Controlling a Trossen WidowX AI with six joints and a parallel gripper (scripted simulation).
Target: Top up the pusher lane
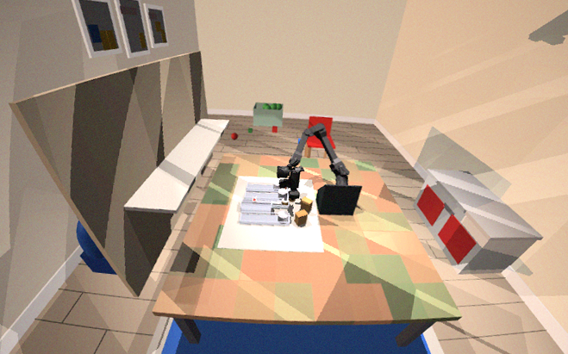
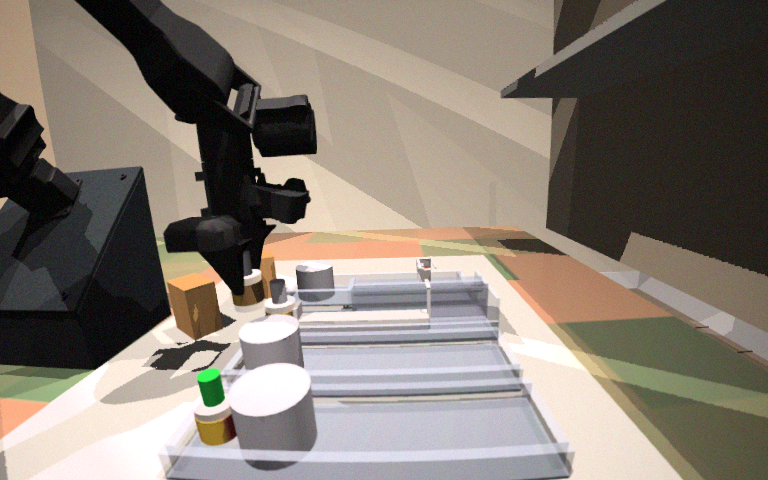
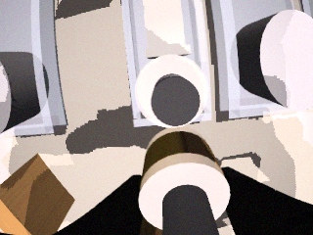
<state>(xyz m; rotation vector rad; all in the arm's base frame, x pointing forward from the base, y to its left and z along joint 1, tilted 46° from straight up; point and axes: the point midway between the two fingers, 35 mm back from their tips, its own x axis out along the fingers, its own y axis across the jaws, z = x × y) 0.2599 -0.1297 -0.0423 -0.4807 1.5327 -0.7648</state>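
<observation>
Right now my gripper tip is 19 cm short of the clear lane and 5 cm above it. Also, from my gripper tip: pusher plate: 15 cm ahead, 2 cm below, 1 cm to the left.
</observation>
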